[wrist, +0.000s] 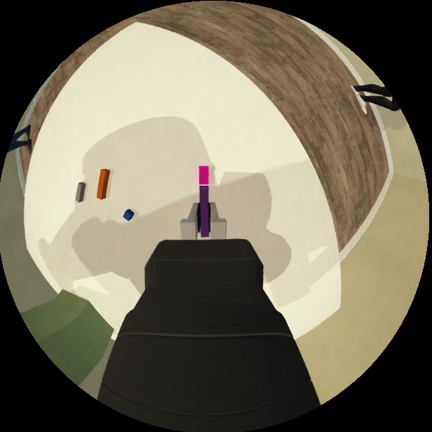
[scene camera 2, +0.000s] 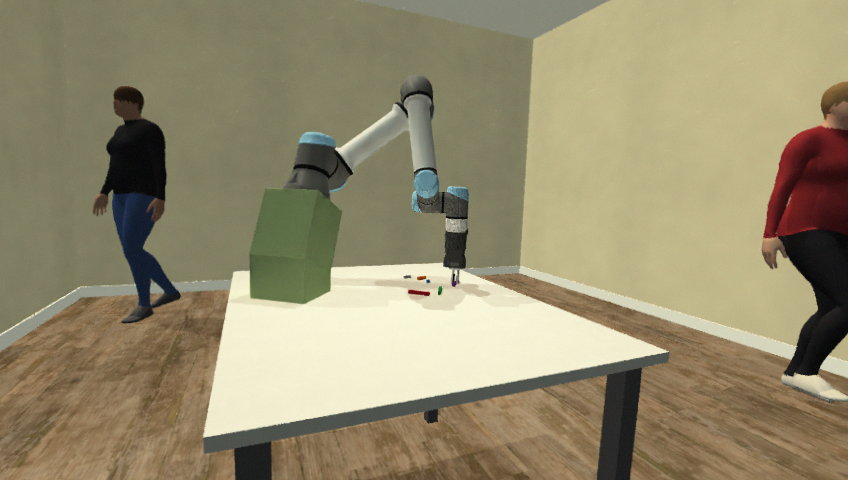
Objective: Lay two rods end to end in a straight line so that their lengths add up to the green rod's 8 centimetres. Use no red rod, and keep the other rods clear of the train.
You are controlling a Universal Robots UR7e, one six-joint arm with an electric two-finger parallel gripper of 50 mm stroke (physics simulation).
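Places are measured from the arm's base along level axes (x down, y right, z back), in metres.
Where they show: gripper, fingertip midpoint: [scene camera 2: 455, 283]; arm's base, link origin: [scene camera 2: 305, 200].
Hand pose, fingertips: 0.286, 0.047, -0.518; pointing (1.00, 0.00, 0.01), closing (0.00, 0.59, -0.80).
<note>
Things, the pixels of their centre, and the offset from my fingertips, as dx, dy, dz. Level surfaces: height alone.
- purple rod, body centre: [scene camera 2: 455, 283] -0.001, +0.000, +0.000
- green rod, body centre: [scene camera 2: 440, 290] +0.000, +0.085, +0.093
- longer red rod, body centre: [scene camera 2: 418, 292] +0.000, +0.101, +0.173
- orange rod, body centre: [scene camera 2: 421, 277] +0.000, -0.117, +0.087
- grey rod, body centre: [scene camera 2: 407, 276] +0.000, -0.146, +0.136
- small blue piece, body centre: [scene camera 2: 428, 281] +0.000, -0.058, +0.082
- white table, surface height: dx +0.005
My gripper [scene camera 2: 455, 278] [wrist: 204, 211] points straight down and is shut on the purple rod [scene camera 2: 454, 283] [wrist: 204, 200], low at the table. In the wrist view a short pink rod [wrist: 203, 175] lies just beyond the purple rod's far end, in line with it; a very thin pale strip shows between their ends. I cannot tell whether the purple rod touches the table. The green rod [scene camera 2: 439, 290] and the longer red rod [scene camera 2: 418, 292] lie nearer scene camera 2. The pink rod cannot be made out in the scene view.
An orange rod [scene camera 2: 421, 277] [wrist: 103, 184], a grey rod [scene camera 2: 407, 276] [wrist: 80, 192] and a small blue piece [scene camera 2: 427, 280] [wrist: 128, 214] lie apart, left of the gripper. The green robot base [scene camera 2: 285, 249] [wrist: 65, 335] stands on the white table [scene camera 2: 357, 356] [wrist: 140, 75]. Two people are in the room.
</note>
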